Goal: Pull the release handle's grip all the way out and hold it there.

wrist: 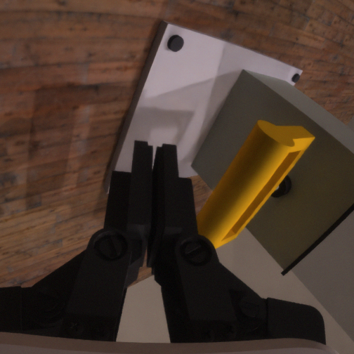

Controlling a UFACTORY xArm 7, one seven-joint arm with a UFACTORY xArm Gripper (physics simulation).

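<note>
The yellow grip (237,182) of the release handle is right of the fingers in the wrist view, slanting from upper right to lower left. It stands close in front of the face of a grey-green box (320,175), with a dark round fitting (281,186) partly visible behind it. My gripper (150,168) is shut with nothing between its fingers. Its fingertips are to the left of the grip, over the white base plate. The grip's lower end is partly hidden behind the right finger.
The white base plate (200,65) with dark bolts (175,43) lies on the wooden table (65,60) under the box. A pale grey surface (280,280) shows at the lower right, below the box's dark edge.
</note>
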